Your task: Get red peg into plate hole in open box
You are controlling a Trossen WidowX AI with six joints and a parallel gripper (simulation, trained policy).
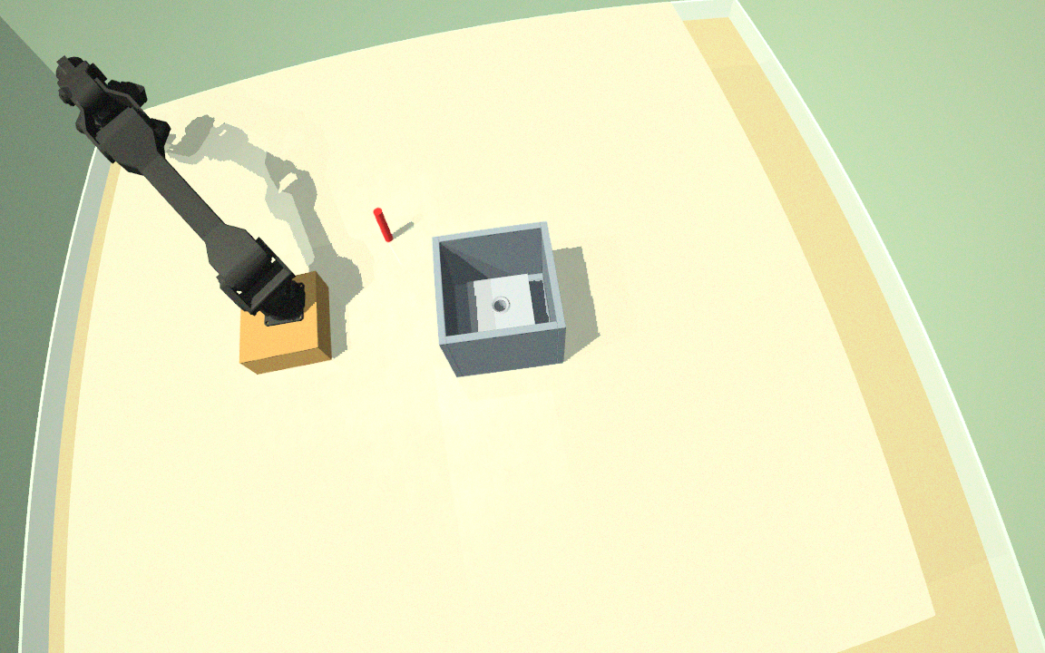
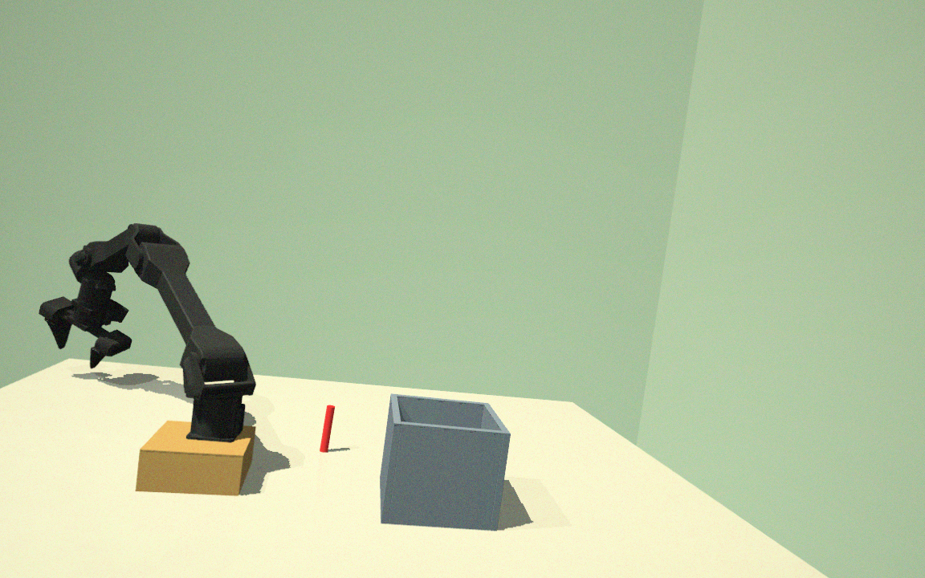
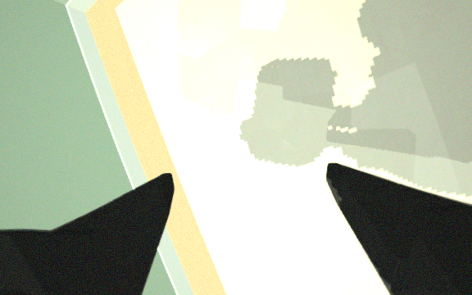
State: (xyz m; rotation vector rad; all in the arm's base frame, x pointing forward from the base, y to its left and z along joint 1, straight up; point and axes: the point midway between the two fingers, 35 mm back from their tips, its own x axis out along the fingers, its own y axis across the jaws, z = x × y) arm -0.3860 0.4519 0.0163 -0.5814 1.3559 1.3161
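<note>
Right now my gripper tip is 550 mm short of the red peg and 340 mm to the left of it. The rest, counted from my gripper tip: plate 730 mm ahead, 520 mm to the right.
</note>
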